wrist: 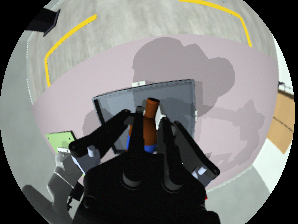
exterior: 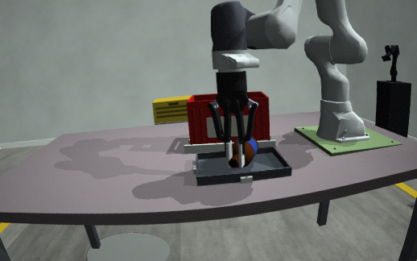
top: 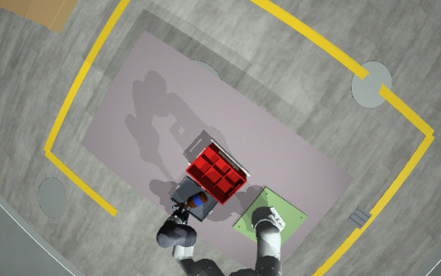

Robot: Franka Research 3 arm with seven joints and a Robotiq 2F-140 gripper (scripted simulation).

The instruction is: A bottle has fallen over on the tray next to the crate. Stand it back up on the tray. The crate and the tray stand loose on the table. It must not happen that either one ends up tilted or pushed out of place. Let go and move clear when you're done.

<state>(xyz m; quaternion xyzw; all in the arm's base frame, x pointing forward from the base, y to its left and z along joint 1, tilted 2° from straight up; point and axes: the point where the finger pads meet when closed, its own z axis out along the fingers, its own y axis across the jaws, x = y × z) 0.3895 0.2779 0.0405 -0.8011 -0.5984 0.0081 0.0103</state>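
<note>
The glass bottle lies 5 cm to the right of my hand, 2 cm below it and 2 cm behind it. The rest, counted from my hand: tray: 5 cm to the right, 5 cm below, 1 cm behind; then red crate: 30 cm to the right, 2 cm ahead, 2 cm above.
</note>
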